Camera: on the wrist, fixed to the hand. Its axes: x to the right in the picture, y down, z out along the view.
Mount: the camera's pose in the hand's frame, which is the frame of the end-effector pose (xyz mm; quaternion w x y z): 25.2 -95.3 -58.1 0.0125 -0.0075 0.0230 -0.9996
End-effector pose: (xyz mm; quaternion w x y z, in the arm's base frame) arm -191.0 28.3 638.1 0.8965 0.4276 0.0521 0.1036
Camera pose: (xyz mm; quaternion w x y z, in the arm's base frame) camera -163.6 19.6 527.3 0.1168 -0.0558 0.4479 -0.8846
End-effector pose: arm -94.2 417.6 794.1 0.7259 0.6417 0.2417 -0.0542
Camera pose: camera -125.5 462.8 693.8 0.0459 0.2378 -0.6616 0.7097
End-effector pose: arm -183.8 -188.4 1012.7 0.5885 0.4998 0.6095 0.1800
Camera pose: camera -269.0 -187.8 936.3 0.1770 -0.6116 0.5194 -0.5700
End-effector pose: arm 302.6 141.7 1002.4 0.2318 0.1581 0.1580 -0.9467
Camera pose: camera 247.9 233.8 962.2 0.9459 0.1359 -0.1725 0.2387
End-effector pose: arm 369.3 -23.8 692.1 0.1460 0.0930 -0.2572 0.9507
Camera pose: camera 370.7 90.6 693.1 0.9588 0.2353 0.0860 -0.1339
